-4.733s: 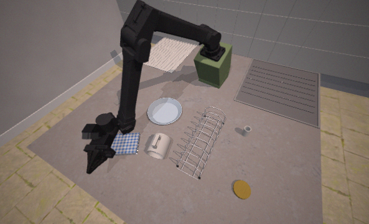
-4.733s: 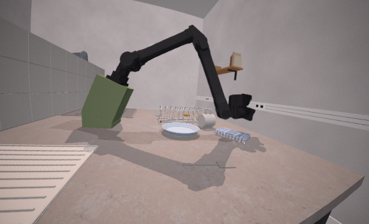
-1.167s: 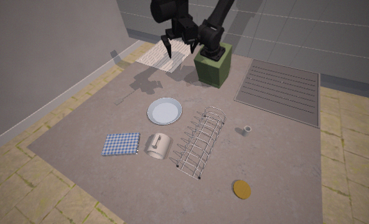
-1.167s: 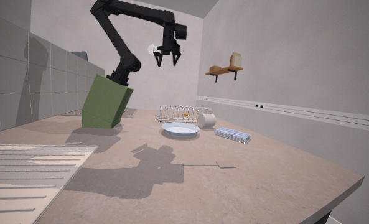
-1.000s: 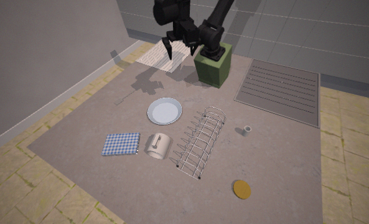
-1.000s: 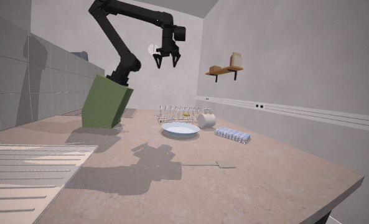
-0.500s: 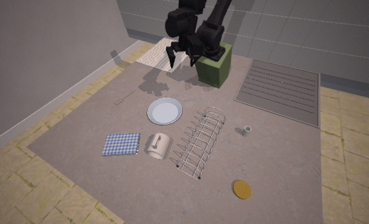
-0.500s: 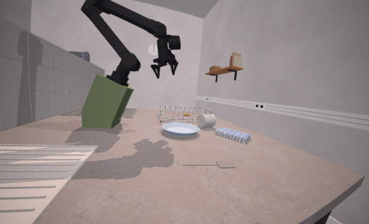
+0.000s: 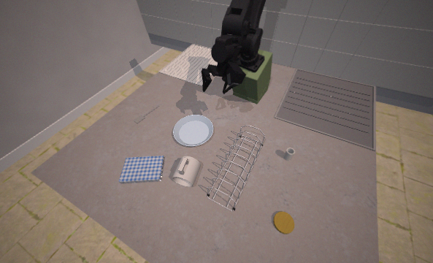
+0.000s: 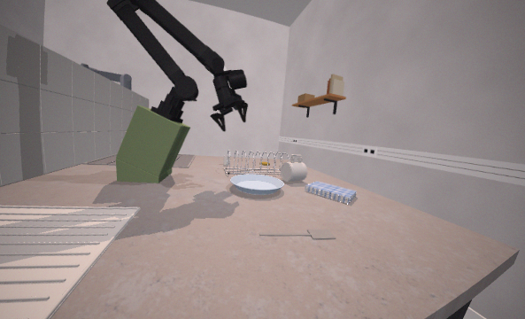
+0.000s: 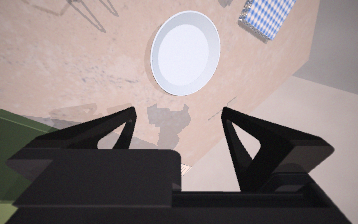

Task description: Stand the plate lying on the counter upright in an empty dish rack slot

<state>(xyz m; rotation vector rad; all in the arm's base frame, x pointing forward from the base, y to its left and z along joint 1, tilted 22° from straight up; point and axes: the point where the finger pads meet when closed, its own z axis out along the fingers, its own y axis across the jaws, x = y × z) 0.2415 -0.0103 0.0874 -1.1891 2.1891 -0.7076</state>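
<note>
My gripper is now 100 mm short of the pale blue plate, 60 mm to the left of it and 210 mm above it. Also, from my hand: grey drain mat: 520 mm behind, 390 mm to the left, 230 mm below; then disc: 200 mm ahead, 470 mm to the left, 220 mm below; then small white cup: 50 mm behind, 370 mm to the left, 210 mm below.
</note>
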